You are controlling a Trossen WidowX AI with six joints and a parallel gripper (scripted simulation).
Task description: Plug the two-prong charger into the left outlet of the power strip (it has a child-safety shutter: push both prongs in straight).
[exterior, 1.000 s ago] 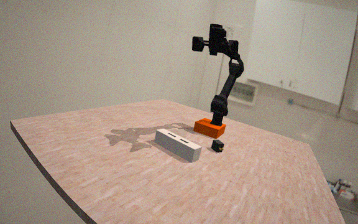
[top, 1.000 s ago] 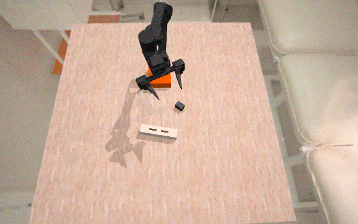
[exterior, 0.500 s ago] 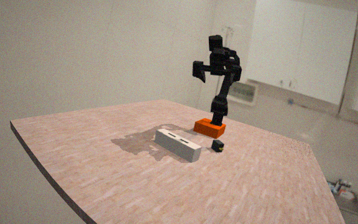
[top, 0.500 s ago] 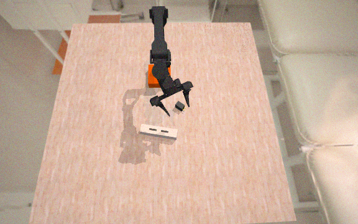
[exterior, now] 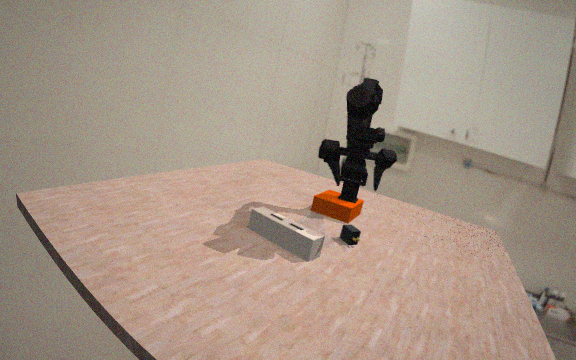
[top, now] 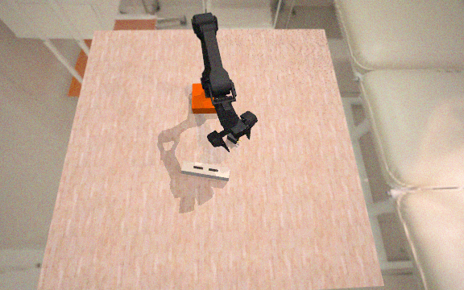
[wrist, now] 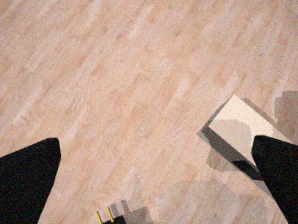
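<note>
My gripper tip is 90 mm past the black two-prong charger, 10 mm to the right of it and 150 mm above it.
</note>
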